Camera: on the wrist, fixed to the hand. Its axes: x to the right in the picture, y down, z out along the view.
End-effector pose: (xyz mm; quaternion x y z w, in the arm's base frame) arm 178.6 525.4 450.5 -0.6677 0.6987 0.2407 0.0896
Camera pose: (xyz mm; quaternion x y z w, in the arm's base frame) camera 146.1 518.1 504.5 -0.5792 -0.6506 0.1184 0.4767
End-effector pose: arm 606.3 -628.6 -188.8 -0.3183 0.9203 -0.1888 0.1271
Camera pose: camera 578.6 -576.1 -166.5 -0.9282 -0.3443 -0.0401 0.1356
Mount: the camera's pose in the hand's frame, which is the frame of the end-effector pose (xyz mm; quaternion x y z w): -14.6 43.5 -43.8 0.0271 -0.3310 -0.9432 0.0034
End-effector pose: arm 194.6 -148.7 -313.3 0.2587 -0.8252 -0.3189 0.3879
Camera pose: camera 230.3 -124.3 -266.9 -0.6842 -0.1042 0.4302 0.5796
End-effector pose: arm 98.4 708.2 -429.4 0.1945 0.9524 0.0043 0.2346
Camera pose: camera 106.7 746.6 -379.6 -0.8899 0.1092 -0.3115 0.3148
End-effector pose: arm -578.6 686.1 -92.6 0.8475 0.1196 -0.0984 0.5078
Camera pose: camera -577.4 703.5 -31.6 0.1287 -0.6290 0.7630 0.0745
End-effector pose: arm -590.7 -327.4 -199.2 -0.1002 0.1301 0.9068 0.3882
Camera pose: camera -609.0 -380.0 -229.6 0.1876 -0.1980 -0.3334 0.9024
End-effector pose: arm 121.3 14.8 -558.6 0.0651 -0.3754 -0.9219 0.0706
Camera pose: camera 146.7 -43.3 -558.2 -0.0511 -0.0118 0.0811 0.9953
